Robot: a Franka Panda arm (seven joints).
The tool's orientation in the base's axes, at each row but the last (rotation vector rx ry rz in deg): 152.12 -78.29 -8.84; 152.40 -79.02 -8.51; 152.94 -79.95 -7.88; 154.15 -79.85 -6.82; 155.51 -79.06 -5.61; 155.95 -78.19 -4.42; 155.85 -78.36 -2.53; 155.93 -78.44 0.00; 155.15 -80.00 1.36; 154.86 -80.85 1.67; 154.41 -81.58 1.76; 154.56 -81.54 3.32
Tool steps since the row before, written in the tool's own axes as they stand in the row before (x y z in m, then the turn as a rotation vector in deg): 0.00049 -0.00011 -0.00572 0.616 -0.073 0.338; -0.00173 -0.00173 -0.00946 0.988 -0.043 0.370; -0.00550 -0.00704 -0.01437 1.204 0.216 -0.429; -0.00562 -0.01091 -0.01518 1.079 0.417 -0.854; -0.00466 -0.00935 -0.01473 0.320 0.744 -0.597; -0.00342 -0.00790 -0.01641 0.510 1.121 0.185; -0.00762 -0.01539 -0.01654 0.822 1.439 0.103; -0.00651 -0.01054 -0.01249 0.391 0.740 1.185; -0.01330 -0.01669 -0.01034 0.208 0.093 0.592; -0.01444 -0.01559 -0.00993 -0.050 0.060 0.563; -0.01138 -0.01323 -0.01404 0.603 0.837 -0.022; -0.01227 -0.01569 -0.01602 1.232 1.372 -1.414
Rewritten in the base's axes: 0.00129 0.00016 0.00559 0.361 -0.490 -0.359; 0.00184 0.00316 0.00906 0.546 -0.813 -0.394; 0.00457 0.00950 0.01324 0.570 -1.082 0.430; 0.00740 0.01177 0.01370 0.386 -1.069 0.881; 0.00623 0.01007 0.01363 -0.349 -0.661 0.673; 0.00569 0.00847 0.01547 -0.604 -1.087 -0.064; 0.00890 0.01645 0.01479 -0.666 -1.520 0.055; 0.00509 0.01252 0.01126 -0.410 -0.852 -1.100; 0.00616 0.02136 0.00825 0.028 -0.277 -0.570; 0.00477 0.02157 0.00789 -0.092 -0.044 -0.559; 0.00486 0.01807 0.01231 -0.350 -0.963 0.120; 0.00616 0.02046 0.01403 -0.424 -1.644 1.587
